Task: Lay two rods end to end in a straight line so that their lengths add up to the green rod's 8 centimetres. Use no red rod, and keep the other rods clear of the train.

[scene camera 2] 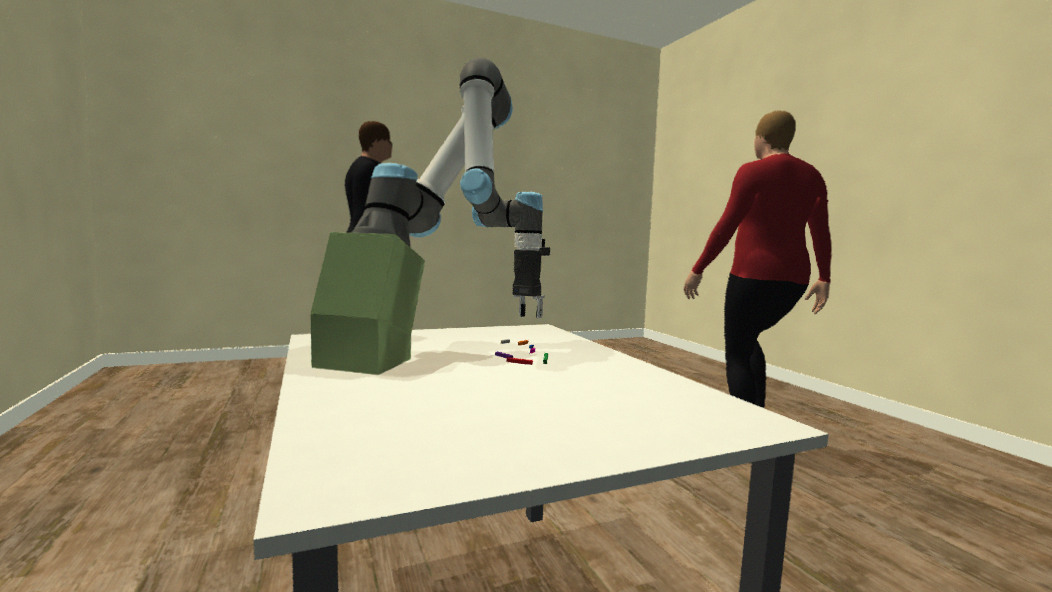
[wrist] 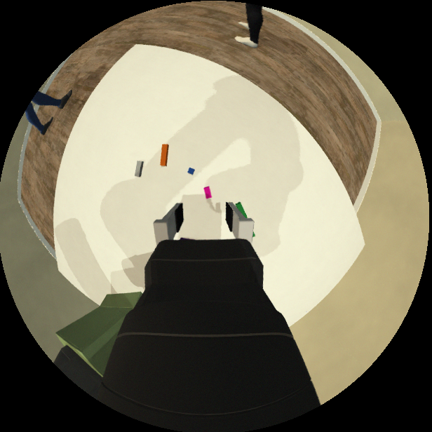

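Pixels of known places: gripper, fingertip midpoint: (scene camera 2: 530, 317); arm's base, link origin: (scene camera 2: 379, 246).
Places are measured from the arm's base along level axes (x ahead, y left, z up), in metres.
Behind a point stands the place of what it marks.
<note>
My gripper (scene camera 2: 531, 307) @(x 0.413, y -0.037, z -0.188 m) (wrist: 204, 211) is open and empty, above the rods. A green rod (scene camera 2: 545, 358) @(x 0.416, y -0.153, z -0.281 m) (wrist: 241, 210) lies on the table, partly hidden by the right finger in the wrist view. A short magenta rod (scene camera 2: 531, 350) @(x 0.416, y -0.044, z -0.284 m) (wrist: 207, 192) and a small blue rod (scene camera 2: 531, 346) @(x 0.435, y 0.007, z -0.284 m) (wrist: 191, 171) lie apart from each other. An orange rod (scene camera 2: 523, 342) @(x 0.430, y 0.064, z -0.284 m) (wrist: 164, 155) and a grey rod (scene camera 2: 505, 341) @(x 0.381, y 0.093, z -0.285 m) (wrist: 139, 168) lie farther off, side by side with a gap. A purple rod (scene camera 2: 503, 354) @(x 0.321, y -0.080, z -0.283 m) lies near the red rod (scene camera 2: 519, 360) @(x 0.343, y -0.151, z -0.283 m); the gripper body mostly hides the purple one and hides the red one in the wrist view.
The white table (scene camera 2: 514, 427) @(x 0.191, y -0.570, z -0.291 m) (wrist: 310, 280) carries the rods. The green robot pedestal (scene camera 2: 353, 294) @(x -0.067, y -0.127, z -0.109 m) (wrist: 100, 330) stands on it at the left. A person in red (scene camera 2: 776, 220) stands right of the table and a person in black (scene camera 2: 359, 184) stands behind the arm.
</note>
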